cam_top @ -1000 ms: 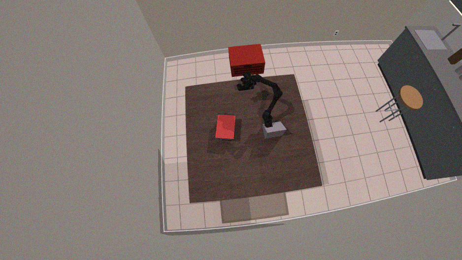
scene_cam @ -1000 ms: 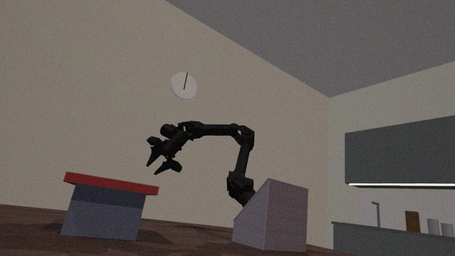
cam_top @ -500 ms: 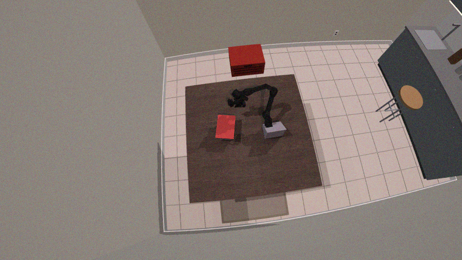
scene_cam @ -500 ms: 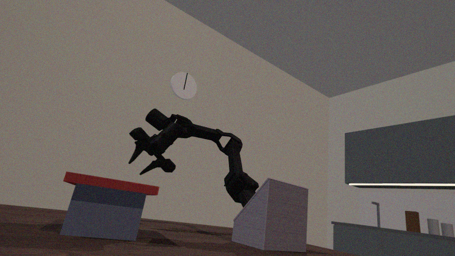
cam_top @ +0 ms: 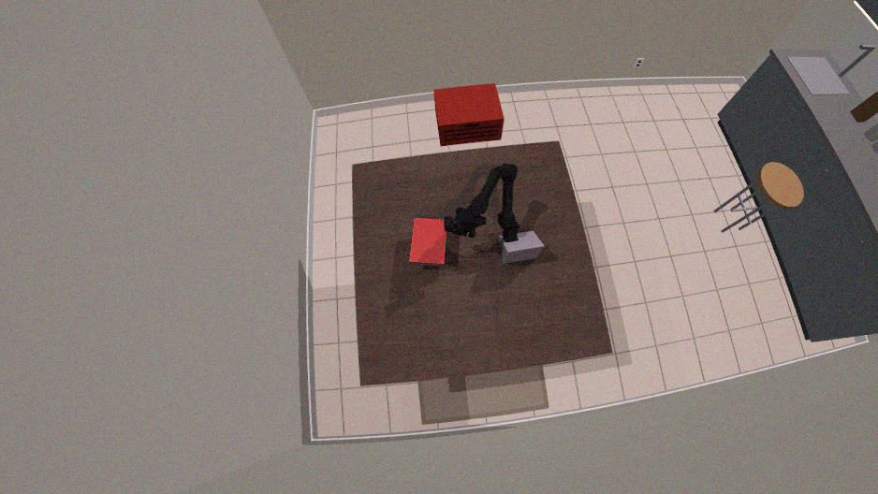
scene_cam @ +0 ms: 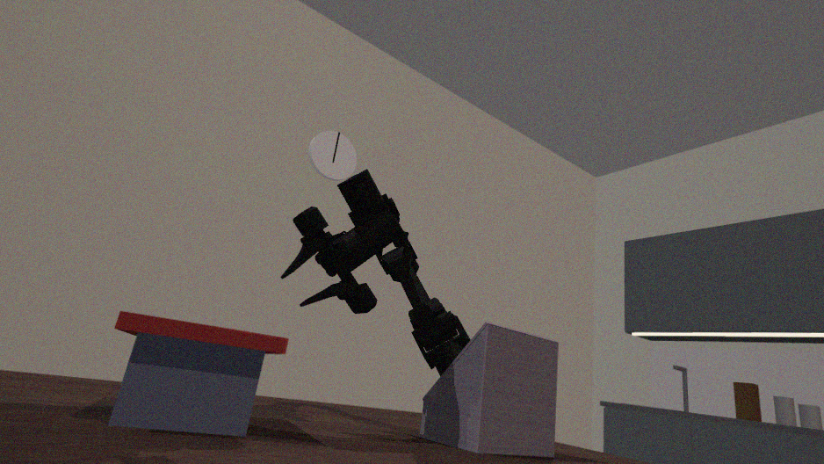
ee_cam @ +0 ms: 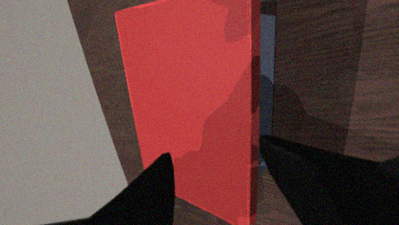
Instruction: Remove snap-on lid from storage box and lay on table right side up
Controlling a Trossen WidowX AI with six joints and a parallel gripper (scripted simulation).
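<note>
The red lid is 11 cm ahead of my gripper tip, 1 cm to the right of it and 8 cm below it. The rest, counted from my gripper tip: blue-grey storage box: 11 cm ahead, 1 cm to the right, 13 cm below.
</note>
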